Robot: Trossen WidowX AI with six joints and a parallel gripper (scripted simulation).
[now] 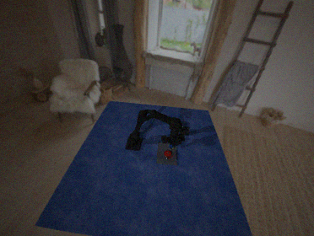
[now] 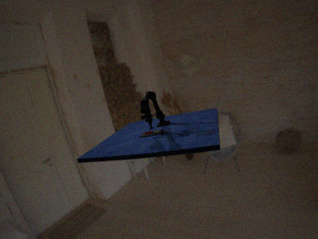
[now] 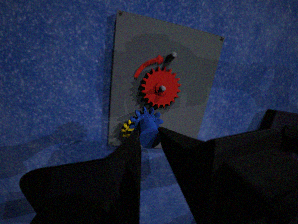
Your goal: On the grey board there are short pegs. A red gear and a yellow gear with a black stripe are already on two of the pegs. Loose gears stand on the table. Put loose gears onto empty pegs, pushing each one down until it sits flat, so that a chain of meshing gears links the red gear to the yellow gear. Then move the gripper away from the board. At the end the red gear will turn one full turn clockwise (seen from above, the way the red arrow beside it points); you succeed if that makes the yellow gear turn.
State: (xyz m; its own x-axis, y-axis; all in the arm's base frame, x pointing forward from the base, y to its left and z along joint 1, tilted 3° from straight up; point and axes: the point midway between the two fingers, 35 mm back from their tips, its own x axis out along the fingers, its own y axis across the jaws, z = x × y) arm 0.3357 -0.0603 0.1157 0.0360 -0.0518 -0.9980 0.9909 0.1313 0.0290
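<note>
Now: the yellow gear 2 cm ahead of my gripper tip, 3 cm to the left of it and 7 cm below it. Round my gripper tip: blue gear 1 cm below; then grey board 3 cm behind, 3 cm to the right, 8 cm below; then red gear 3 cm behind, 4 cm to the right, 7 cm below.
</note>
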